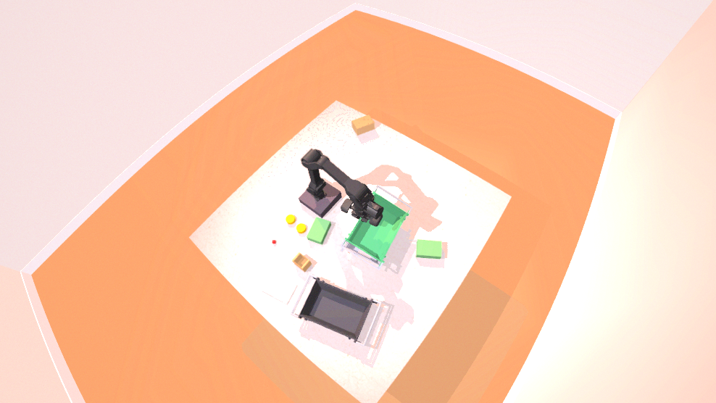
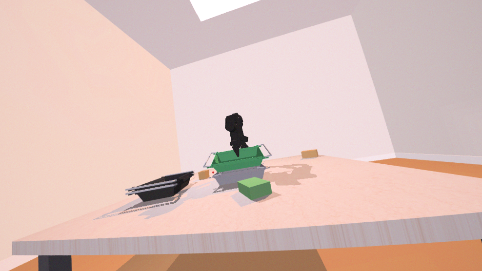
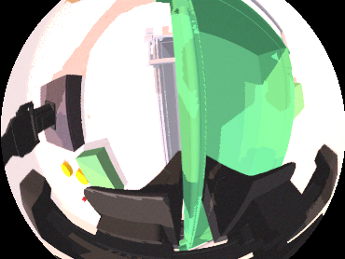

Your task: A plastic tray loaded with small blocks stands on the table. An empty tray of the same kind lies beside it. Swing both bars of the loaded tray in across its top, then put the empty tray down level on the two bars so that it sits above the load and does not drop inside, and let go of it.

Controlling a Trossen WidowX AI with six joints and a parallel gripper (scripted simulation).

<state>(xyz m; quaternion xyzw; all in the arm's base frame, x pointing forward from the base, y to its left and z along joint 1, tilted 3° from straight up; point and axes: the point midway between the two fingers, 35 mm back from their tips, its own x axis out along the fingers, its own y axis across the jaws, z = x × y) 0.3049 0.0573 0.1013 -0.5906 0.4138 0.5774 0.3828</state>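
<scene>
My gripper tip is now 8 cm short of the green tray, 3 cm to the right of it and 1 cm below it. From my gripper tip the other things lie so: red block 25 cm behind, 39 cm to the right, 12 cm below.
</scene>
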